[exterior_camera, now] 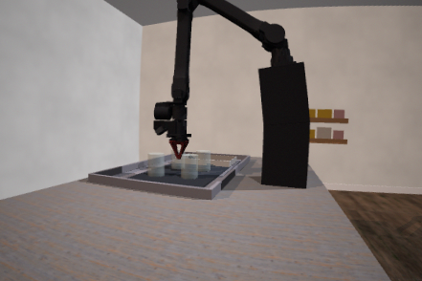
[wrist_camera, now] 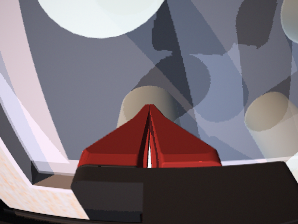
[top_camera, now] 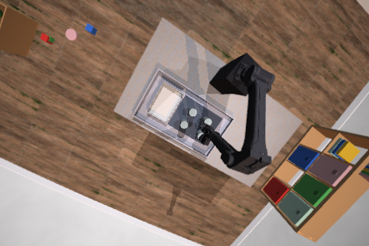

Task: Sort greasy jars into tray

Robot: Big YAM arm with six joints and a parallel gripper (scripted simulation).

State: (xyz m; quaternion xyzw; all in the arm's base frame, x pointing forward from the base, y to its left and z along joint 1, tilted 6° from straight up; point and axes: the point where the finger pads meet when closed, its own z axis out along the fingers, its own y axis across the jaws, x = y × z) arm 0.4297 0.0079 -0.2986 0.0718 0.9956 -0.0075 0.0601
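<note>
The dark drying mat is 8 cm to the right of my hand and 8 cm below it. From my hand the other things lie so: pale tray: 39 cm to the right, 7 cm below, 5 cm behind.
</note>
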